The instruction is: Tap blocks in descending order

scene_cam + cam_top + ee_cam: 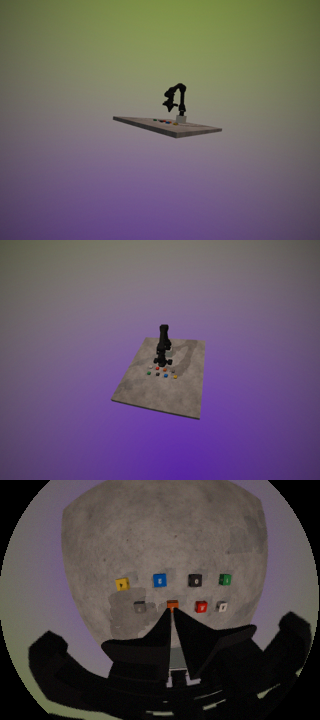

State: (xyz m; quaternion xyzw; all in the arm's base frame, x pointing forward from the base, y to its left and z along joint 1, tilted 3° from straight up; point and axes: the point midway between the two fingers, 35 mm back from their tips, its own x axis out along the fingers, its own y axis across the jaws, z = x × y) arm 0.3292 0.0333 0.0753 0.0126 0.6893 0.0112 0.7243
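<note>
Right now my gripper tip is 20 mm short of the blue block, 10 mm to the right of it and 120 mm above it. Round my gripper tip: grey block: 50 mm behind, 80 mm to the left, 120 mm below; black block: 20 mm ahead, 80 mm to the right, 120 mm below; orange block: 60 mm behind, 20 mm to the right, 120 mm below.
</note>
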